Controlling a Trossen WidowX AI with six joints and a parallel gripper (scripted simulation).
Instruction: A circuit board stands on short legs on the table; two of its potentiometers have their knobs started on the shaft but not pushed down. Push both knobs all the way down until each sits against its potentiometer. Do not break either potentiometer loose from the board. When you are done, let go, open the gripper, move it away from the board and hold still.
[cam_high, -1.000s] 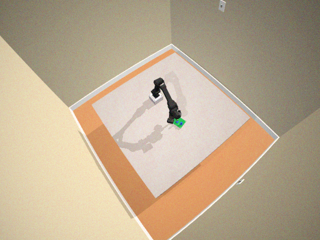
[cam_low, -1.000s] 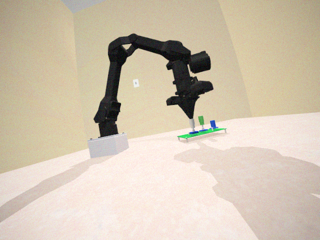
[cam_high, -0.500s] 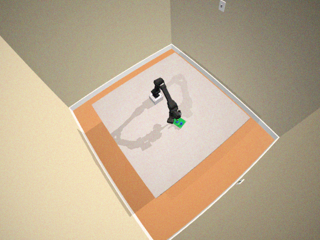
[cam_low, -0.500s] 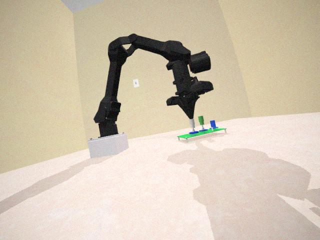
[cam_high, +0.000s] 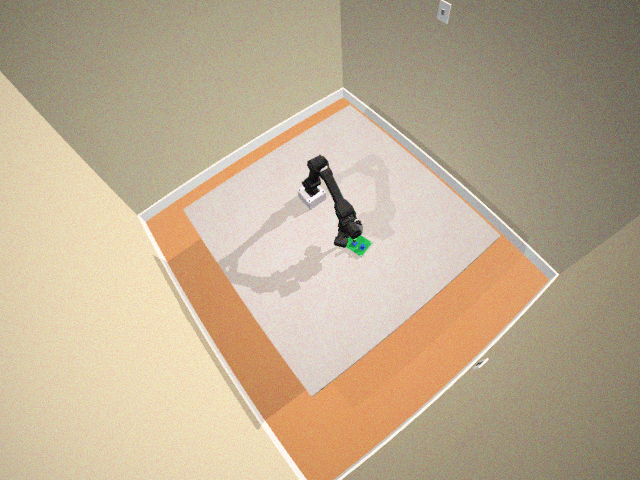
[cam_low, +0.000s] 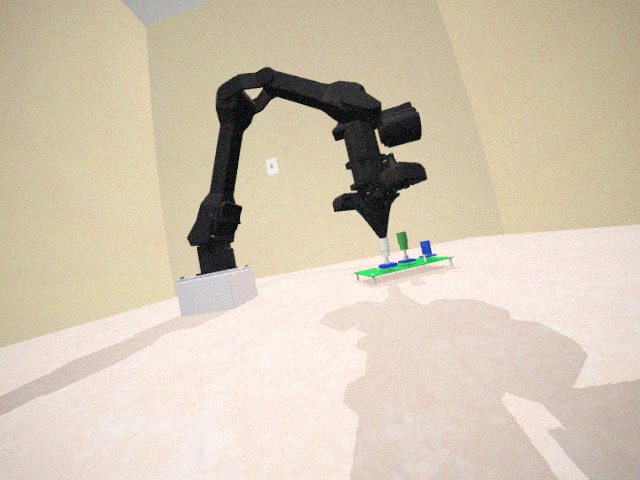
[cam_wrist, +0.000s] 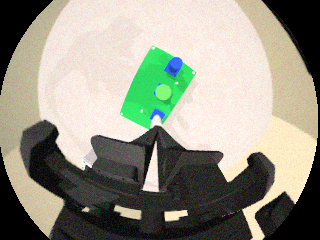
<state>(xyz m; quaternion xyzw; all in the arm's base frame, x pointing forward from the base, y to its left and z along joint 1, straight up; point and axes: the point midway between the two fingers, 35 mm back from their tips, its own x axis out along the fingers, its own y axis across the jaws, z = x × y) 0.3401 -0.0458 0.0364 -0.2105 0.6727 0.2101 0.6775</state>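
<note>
The white knob is 10 mm below my gripper tip. Round my gripper tip: green knob 40 mm ahead, 30 mm to the left, 10 mm below.
</note>
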